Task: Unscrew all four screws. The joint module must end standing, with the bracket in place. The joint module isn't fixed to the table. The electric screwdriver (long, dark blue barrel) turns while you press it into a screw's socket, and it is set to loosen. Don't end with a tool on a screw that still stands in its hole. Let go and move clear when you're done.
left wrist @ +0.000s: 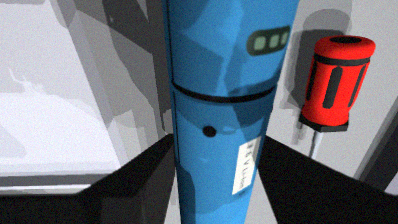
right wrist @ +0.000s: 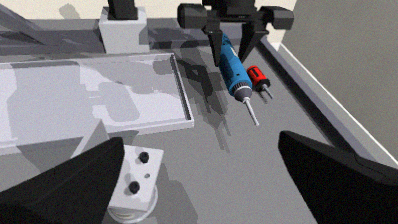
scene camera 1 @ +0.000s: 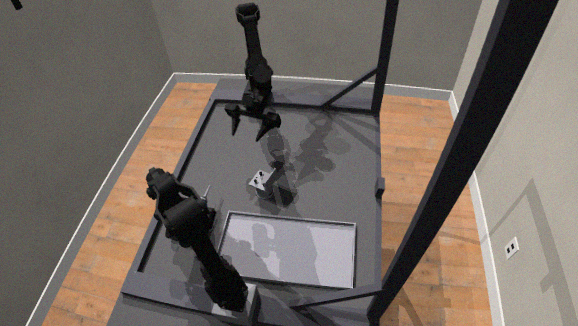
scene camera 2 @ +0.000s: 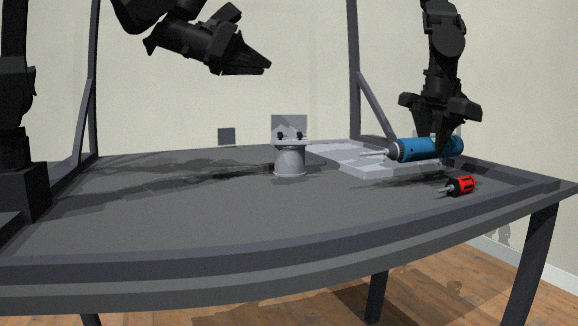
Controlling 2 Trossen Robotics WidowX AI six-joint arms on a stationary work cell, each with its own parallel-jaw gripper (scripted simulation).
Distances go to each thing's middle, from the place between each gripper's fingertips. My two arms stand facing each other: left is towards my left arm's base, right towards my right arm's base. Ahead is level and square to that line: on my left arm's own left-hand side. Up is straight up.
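Labels:
The shallow pale tray (scene camera 1: 298, 251) is 50 mm to the left of my left hand, 290 mm behind it and 90 mm below it. From that left hand you'd find the bracket (scene camera 2: 289, 124) 170 mm to the right, 210 mm behind and 20 mm below, and the red screwdriver (left wrist: 338, 67) 20 mm to the right, 80 mm ahead and 80 mm below.
Counting from my right hand, the shallow pale tray is 12 cm behind, 33 cm to the left and 20 cm below, while the red screwdriver is 25 cm ahead, 25 cm to the left and 19 cm below. As for the bracket, my right gripper is 4 cm past it, 10 cm to the right of it and 13 cm above it.

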